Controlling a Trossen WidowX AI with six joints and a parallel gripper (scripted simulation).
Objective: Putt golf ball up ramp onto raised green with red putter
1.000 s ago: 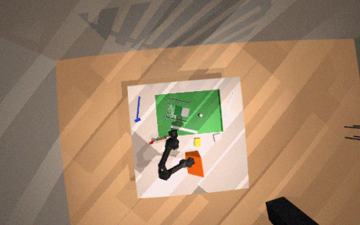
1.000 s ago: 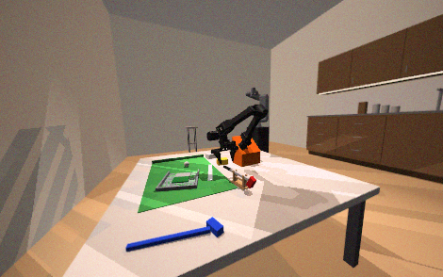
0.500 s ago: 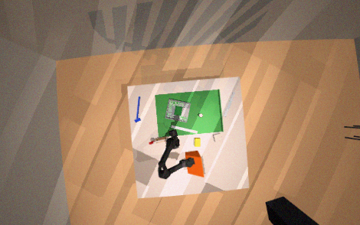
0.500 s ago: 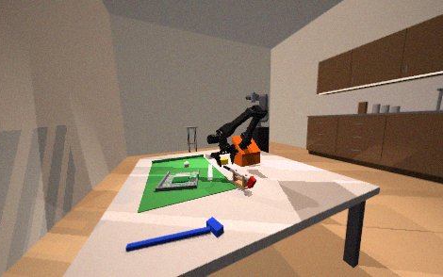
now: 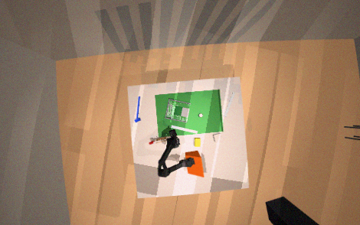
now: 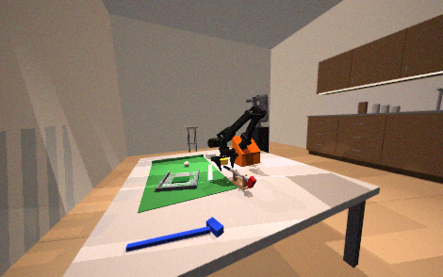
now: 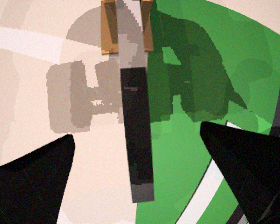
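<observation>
Right now my gripper tip is 120 mm past the yellow block, 250 mm to the left of it and 30 mm above it. Round my gripper tip: white golf ball 160 mm ahead, 360 mm to the right, 30 mm below; then blue putter 390 mm ahead, 300 mm to the left, 40 mm below.
</observation>
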